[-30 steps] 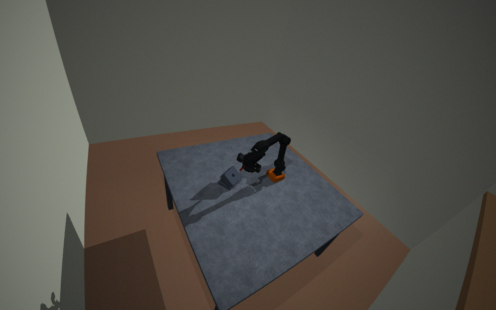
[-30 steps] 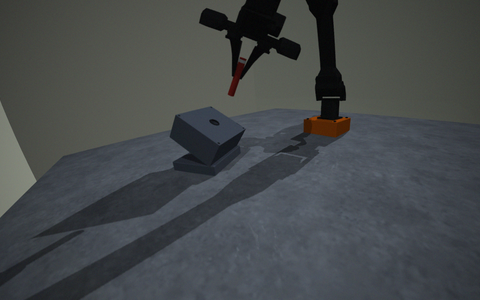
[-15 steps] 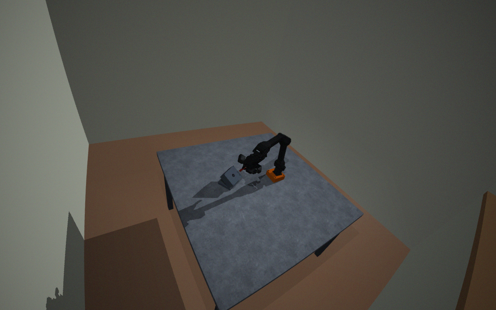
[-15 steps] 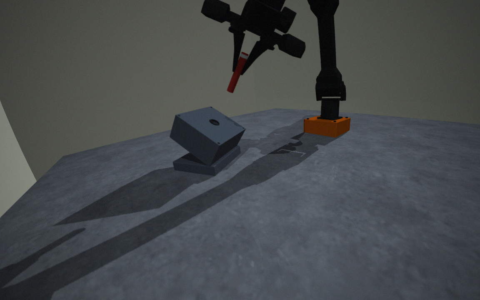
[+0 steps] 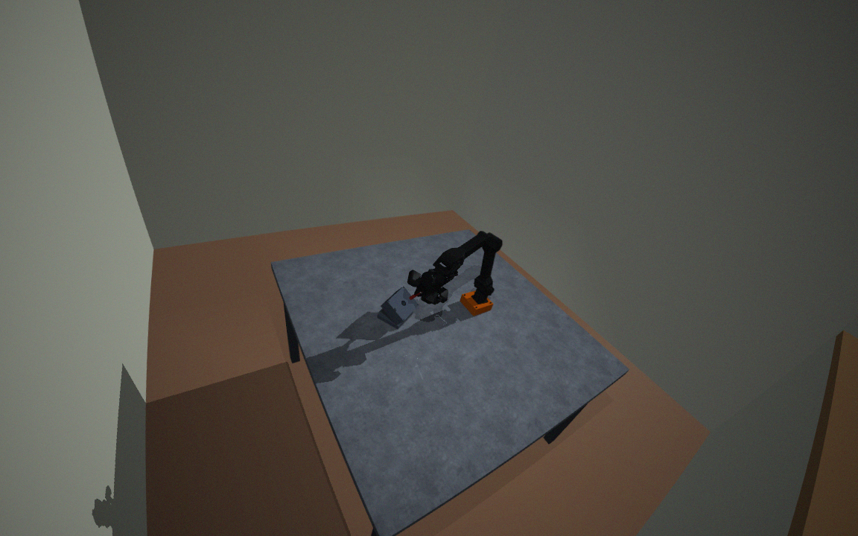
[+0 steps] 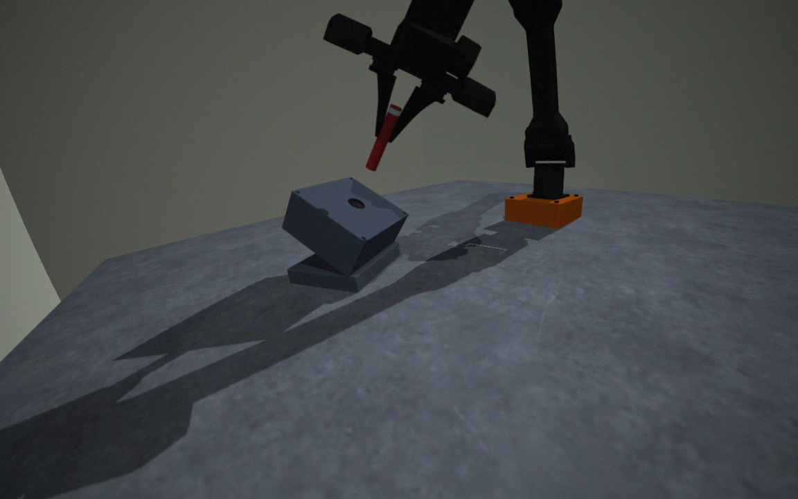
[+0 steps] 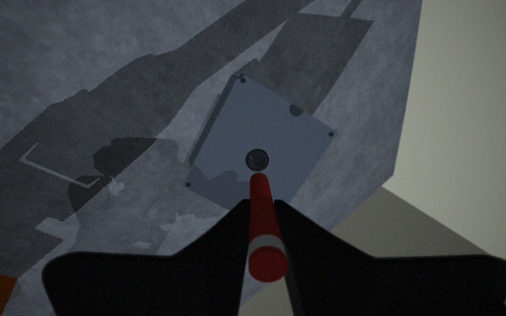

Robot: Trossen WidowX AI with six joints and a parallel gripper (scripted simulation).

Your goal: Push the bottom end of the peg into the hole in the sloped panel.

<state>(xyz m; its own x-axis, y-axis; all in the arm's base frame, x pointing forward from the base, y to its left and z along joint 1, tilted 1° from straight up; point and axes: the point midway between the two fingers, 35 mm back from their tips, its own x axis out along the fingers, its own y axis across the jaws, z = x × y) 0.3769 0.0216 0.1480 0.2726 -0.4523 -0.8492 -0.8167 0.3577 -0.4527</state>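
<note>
Right now my gripper tip is 40 mm short of the dark grey sloped panel, 50 mm to the left of it and 100 mm above it. The rest, counted from my gripper tip: red round peg (10 mm behind, 10 mm to the left, 10 mm above).
</note>
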